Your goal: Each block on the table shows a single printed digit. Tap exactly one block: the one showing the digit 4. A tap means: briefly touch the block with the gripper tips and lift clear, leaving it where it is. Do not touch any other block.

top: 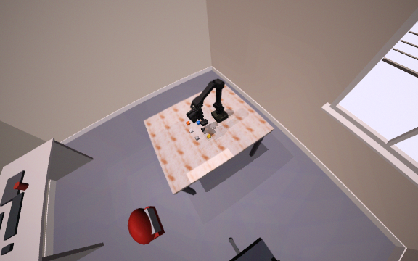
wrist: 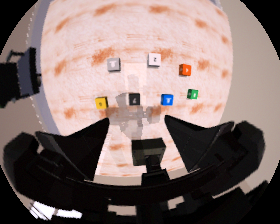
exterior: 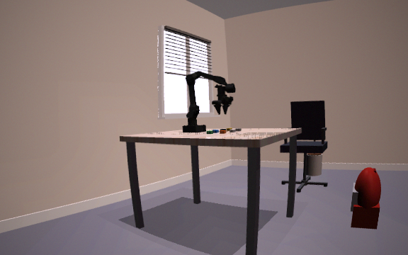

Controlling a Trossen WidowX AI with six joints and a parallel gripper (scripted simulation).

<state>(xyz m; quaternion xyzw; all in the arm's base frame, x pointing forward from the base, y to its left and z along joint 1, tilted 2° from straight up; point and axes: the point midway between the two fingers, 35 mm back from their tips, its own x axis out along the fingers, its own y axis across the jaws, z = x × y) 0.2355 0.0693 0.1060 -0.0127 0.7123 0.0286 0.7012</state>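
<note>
My gripper tip is 10 cm short of the orange block, 15 cm to the left of it and 12 cm above it. The rest, counted from my gripper tip: black block: 12 cm below; then blue block: 10 cm to the right, 12 cm below; then yellow block: 1 cm behind, 10 cm to the left, 12 cm below.
</note>
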